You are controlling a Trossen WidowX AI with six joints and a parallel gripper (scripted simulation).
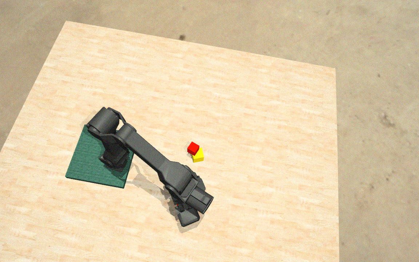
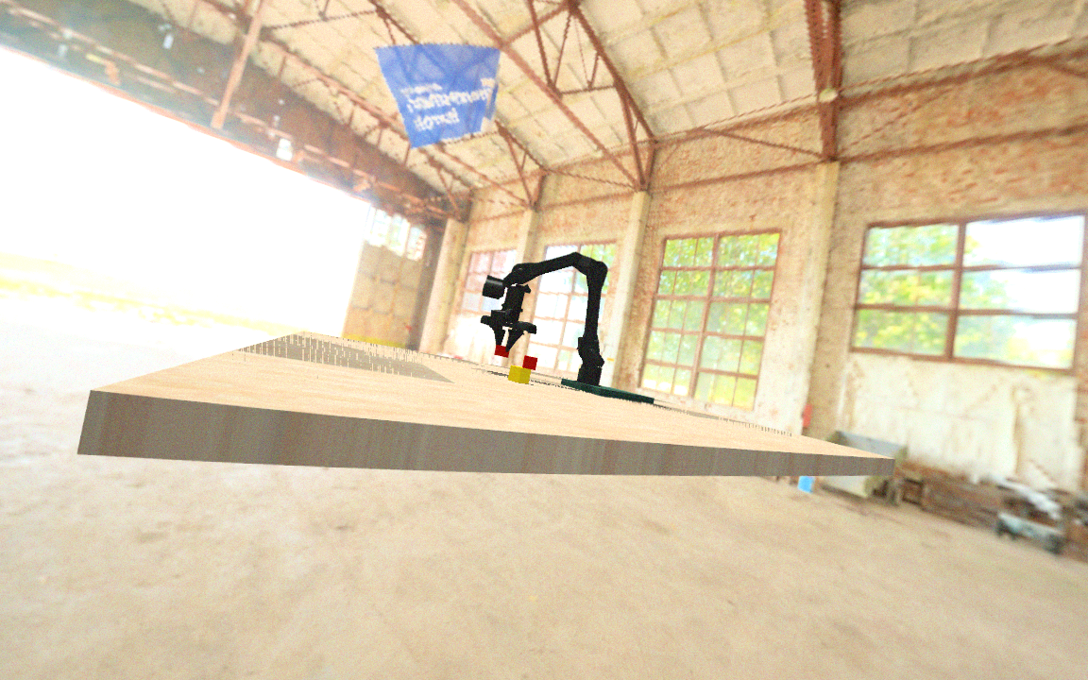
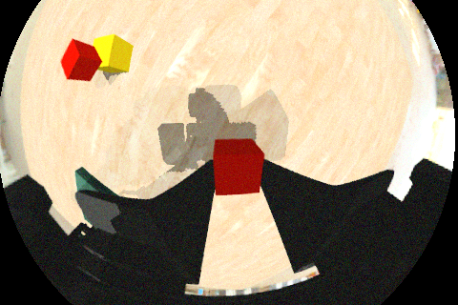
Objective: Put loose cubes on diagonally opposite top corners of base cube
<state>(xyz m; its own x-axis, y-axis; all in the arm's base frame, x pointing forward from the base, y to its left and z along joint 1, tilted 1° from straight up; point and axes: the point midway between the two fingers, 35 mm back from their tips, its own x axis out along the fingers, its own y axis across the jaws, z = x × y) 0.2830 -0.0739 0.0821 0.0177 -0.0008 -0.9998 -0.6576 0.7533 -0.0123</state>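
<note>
The yellow base cube is 10 mm behind my gripper tip, 200 mm to the left of it and 50 mm below it.
</note>
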